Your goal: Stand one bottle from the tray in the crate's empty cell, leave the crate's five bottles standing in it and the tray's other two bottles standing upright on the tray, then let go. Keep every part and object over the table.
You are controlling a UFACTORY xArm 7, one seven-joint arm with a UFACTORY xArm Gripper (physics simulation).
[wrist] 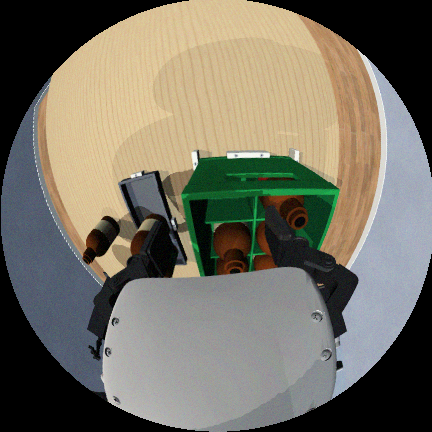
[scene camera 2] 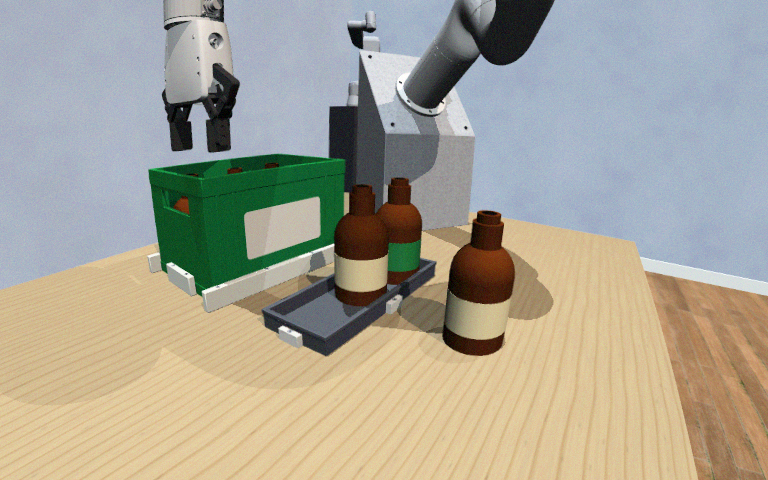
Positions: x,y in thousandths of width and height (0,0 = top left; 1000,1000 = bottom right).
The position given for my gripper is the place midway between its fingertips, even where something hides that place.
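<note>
I can see my gripper (scene camera 2: 260,316), and the wrist view gives me the gripper again (wrist: 497,527). A green-label bottle (scene camera 2: 525,459) is here in the scene with it, and so is a white rail (scene camera 2: 303,607).
</note>
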